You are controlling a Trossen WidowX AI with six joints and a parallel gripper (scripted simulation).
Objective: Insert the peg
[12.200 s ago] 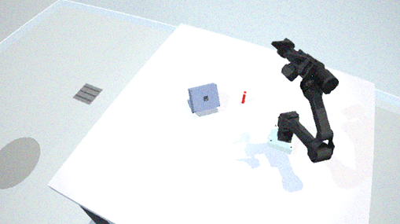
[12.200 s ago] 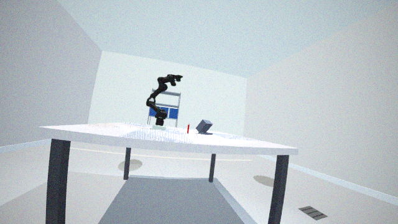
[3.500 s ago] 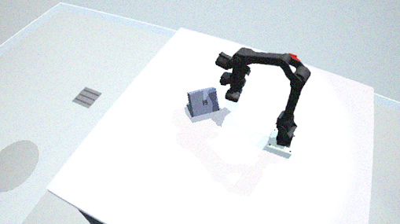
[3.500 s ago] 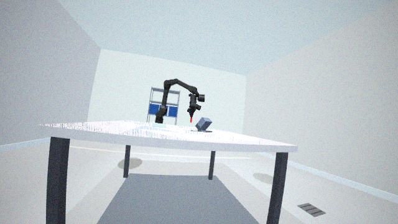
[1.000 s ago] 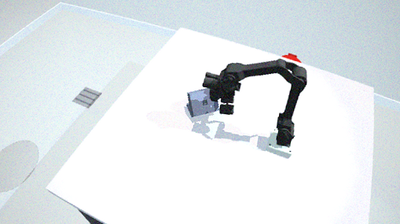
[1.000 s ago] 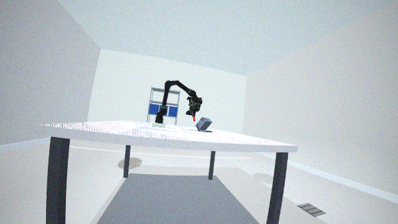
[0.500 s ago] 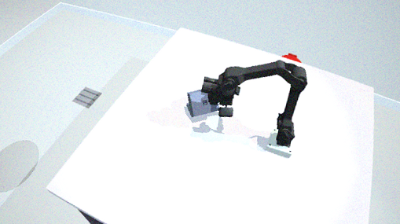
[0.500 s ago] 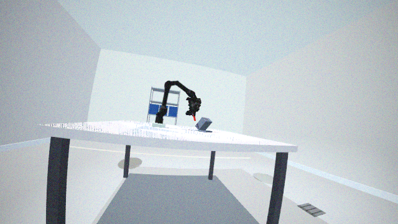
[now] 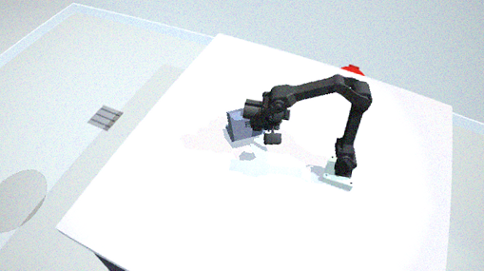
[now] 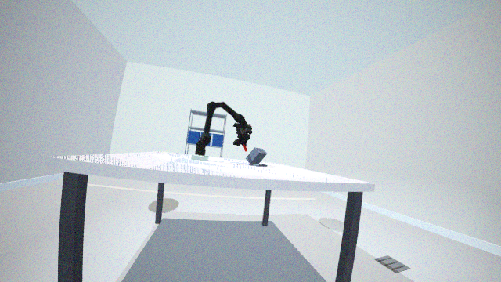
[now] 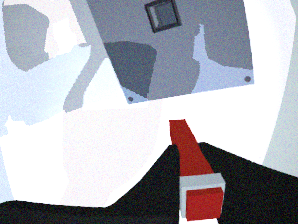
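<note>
Now: the sloped grey-blue panel 100 mm ahead of my gripper tip, 20 mm to the right of it and 60 mm below it. Round my gripper tip: red peg 10 mm to the left, 10 mm above.
</note>
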